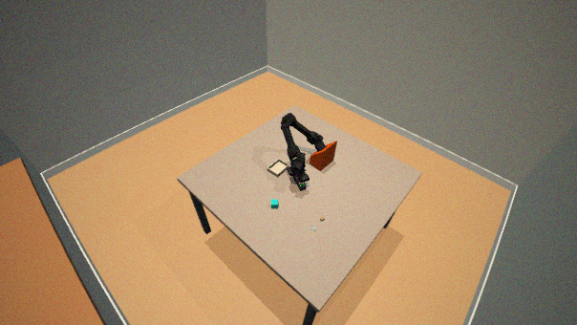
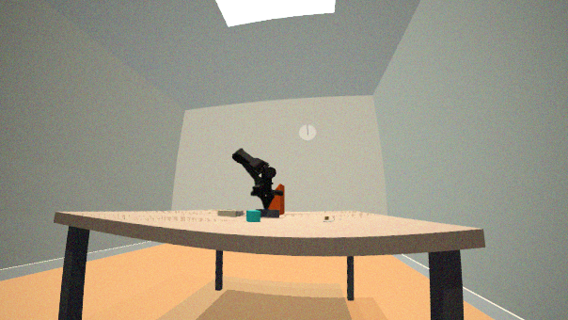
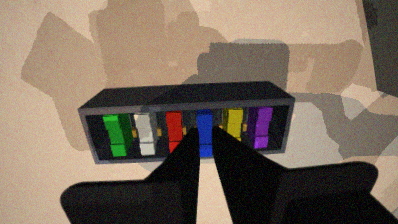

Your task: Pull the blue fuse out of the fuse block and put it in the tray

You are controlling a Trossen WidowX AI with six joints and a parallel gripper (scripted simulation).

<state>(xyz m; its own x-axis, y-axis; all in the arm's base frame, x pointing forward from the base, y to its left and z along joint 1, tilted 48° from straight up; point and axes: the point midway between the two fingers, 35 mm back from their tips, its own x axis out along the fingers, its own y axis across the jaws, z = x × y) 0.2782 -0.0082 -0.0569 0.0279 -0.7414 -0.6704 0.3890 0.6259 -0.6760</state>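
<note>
Now: gripper tip 20 cm to the left of the flat tray, 4 cm above it and 1 cm short of it. From my gripper tip the other things lie so: teal cube 26 cm ahead, 3 cm to the left, 2 cm below.
</note>
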